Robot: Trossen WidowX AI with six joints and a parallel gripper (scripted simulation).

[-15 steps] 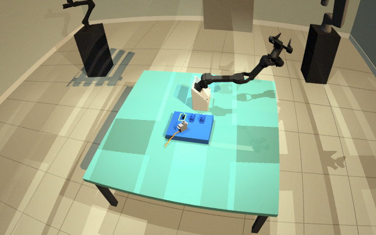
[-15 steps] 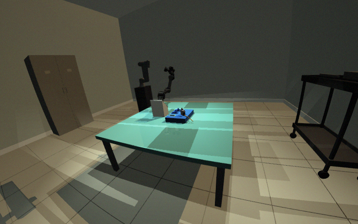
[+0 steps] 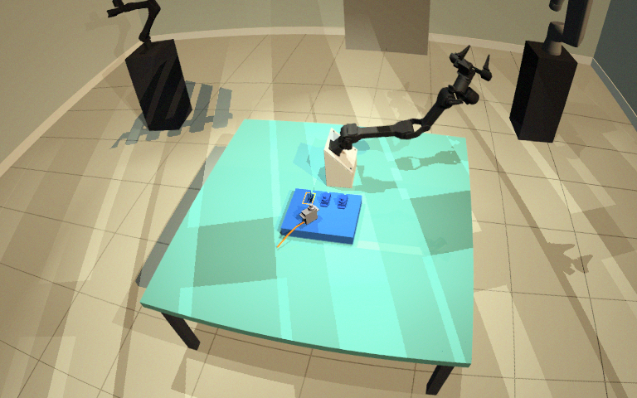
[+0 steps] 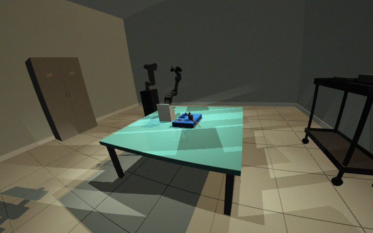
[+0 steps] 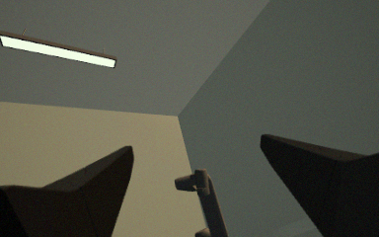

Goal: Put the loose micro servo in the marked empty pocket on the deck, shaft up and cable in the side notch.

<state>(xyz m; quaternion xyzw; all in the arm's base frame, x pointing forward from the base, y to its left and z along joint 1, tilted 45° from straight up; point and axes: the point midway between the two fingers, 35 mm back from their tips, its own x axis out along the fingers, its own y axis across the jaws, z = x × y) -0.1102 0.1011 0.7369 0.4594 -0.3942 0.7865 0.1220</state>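
Right now my gripper tip is 400 mm short of the blue deck, 640 mm to the left of it and 640 mm above it.
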